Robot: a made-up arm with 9 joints. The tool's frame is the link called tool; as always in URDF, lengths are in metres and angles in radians. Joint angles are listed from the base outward.
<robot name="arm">
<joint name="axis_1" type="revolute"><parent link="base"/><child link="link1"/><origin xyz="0 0 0.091" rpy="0 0 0"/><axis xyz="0 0 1"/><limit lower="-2.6" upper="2.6"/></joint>
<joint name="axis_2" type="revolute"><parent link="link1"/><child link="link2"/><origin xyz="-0.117 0.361 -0.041" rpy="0 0 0"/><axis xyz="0 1 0"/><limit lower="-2.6" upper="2.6"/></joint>
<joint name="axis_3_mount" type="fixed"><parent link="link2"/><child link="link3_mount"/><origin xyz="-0.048 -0.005 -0.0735" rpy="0 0 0"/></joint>
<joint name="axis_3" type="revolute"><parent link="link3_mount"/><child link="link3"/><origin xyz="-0.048 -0.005 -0.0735" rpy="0 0 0"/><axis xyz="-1 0 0"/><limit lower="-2.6" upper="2.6"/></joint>
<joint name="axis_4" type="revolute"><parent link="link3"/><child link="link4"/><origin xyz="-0.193 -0.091 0.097" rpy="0 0 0"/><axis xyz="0 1 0"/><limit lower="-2.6" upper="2.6"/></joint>
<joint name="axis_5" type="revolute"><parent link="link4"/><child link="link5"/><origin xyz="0.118 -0.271 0.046" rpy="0 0 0"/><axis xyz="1 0 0"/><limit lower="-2.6" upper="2.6"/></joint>
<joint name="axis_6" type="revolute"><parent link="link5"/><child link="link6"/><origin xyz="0.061 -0.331 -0.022" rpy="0 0 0"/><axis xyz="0 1 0"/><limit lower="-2.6" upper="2.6"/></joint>
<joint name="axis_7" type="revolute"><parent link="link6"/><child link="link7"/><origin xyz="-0.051 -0.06 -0.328" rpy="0 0 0"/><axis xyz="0 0 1"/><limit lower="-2.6" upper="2.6"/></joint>
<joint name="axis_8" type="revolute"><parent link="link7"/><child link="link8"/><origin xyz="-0.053 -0.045 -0.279" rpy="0 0 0"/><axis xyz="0 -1 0"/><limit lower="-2.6" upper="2.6"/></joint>
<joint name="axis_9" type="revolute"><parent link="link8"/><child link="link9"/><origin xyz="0.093 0.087 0.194" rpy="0 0 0"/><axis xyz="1 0 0"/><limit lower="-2.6" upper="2.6"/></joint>
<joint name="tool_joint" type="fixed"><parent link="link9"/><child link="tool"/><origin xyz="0.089 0.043 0.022" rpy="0 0 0"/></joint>
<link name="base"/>
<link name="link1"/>
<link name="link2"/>
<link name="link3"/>
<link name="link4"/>
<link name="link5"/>
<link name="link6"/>
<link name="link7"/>
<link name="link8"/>
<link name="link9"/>
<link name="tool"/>
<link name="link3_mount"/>
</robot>
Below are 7 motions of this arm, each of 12 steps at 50 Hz.
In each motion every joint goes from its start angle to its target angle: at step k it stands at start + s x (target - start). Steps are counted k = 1, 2, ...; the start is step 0. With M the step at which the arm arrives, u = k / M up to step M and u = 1 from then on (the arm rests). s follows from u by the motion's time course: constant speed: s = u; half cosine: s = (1 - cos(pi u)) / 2; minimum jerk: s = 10 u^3 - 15 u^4 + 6 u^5.
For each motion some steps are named. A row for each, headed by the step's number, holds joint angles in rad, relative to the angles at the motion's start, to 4 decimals.
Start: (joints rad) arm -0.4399 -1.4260 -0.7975 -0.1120 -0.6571 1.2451 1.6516 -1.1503 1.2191
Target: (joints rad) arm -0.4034 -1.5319 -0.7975 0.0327 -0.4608 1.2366 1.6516 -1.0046 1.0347
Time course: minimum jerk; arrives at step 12
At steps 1, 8, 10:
1: 0.0002 -0.0005 0.0000 0.0007 0.0010 0.0000 0.0000 0.0007 -0.0009
8: 0.0288 -0.0837 0.0000 0.1143 0.1551 -0.0067 0.0000 0.1151 -0.1457
10: 0.0352 -0.1021 0.0000 0.1396 0.1893 -0.0082 0.0000 0.1405 -0.1779

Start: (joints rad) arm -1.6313 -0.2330 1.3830 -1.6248 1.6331 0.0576 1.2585 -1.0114 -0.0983
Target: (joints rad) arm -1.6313 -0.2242 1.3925 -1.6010 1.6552 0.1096 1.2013 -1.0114 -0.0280
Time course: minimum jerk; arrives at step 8
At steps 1, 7, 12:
1: 0.0000 0.0001 0.0002 0.0004 0.0004 0.0008 -0.0009 0.0000 0.0011
7: 0.0000 0.0087 0.0093 0.0234 0.0217 0.0512 -0.0563 0.0000 0.0692
12: 0.0000 0.0088 0.0095 0.0238 0.0221 0.0520 -0.0572 0.0000 0.0703

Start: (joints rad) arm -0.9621 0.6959 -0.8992 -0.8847 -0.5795 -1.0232 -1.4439 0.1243 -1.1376
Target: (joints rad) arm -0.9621 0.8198 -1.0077 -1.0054 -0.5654 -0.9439 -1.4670 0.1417 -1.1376
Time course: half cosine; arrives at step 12
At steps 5, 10, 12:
5: 0.0000 0.0459 -0.0402 -0.0447 0.0052 0.0294 -0.0086 0.0064 0.0000
10: 0.0000 0.1156 -0.1012 -0.1126 0.0132 0.0740 -0.0216 0.0162 0.0000
12: 0.0000 0.1239 -0.1085 -0.1207 0.0141 0.0793 -0.0231 0.0174 0.0000

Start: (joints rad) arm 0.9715 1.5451 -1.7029 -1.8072 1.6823 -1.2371 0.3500 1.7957 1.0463
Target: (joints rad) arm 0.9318 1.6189 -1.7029 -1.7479 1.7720 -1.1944 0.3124 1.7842 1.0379
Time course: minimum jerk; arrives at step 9
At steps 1, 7, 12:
1: -0.0005 0.0009 0.0000 0.0007 0.0010 0.0005 -0.0004 -0.0001 -0.0001
7: -0.0367 0.0682 0.0000 0.0548 0.0828 0.0394 -0.0347 -0.0106 -0.0078
12: -0.0397 0.0738 0.0000 0.0593 0.0897 0.0427 -0.0376 -0.0115 -0.0084

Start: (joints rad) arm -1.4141 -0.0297 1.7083 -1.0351 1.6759 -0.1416 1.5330 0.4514 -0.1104
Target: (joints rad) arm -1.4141 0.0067 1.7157 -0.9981 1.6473 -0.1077 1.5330 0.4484 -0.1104
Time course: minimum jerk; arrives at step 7
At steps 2, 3, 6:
2: 0.0000 0.0053 0.0011 0.0054 -0.0041 0.0049 0.0000 -0.0004 0.0000
3: 0.0000 0.0134 0.0027 0.0136 -0.0105 0.0125 0.0000 -0.0011 0.0000
6: 0.0000 0.0356 0.0072 0.0361 -0.0279 0.0331 0.0000 -0.0029 0.0000

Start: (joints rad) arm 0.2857 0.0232 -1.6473 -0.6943 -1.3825 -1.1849 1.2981 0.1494 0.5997
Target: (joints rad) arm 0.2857 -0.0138 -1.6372 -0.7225 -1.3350 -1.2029 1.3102 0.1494 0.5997
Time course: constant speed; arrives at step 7
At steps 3, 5, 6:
3: 0.0000 -0.0159 0.0043 -0.0121 0.0204 -0.0077 0.0052 0.0000 0.0000
5: 0.0000 -0.0264 0.0072 -0.0201 0.0339 -0.0129 0.0086 0.0000 0.0000
6: 0.0000 -0.0317 0.0087 -0.0242 0.0407 -0.0154 0.0104 0.0000 0.0000

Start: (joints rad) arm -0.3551 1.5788 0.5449 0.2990 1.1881 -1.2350 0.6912 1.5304 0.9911
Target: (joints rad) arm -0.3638 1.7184 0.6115 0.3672 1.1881 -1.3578 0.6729 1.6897 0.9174
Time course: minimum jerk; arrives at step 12
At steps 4, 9, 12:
4: -0.0018 0.0293 0.0140 0.0143 0.0000 -0.0258 -0.0038 0.0334 -0.0155
9: -0.0078 0.1251 0.0597 0.0611 0.0000 -0.1101 -0.0164 0.1428 -0.0661
12: -0.0087 0.1396 0.0666 0.0682 0.0000 -0.1228 -0.0183 0.1593 -0.0737

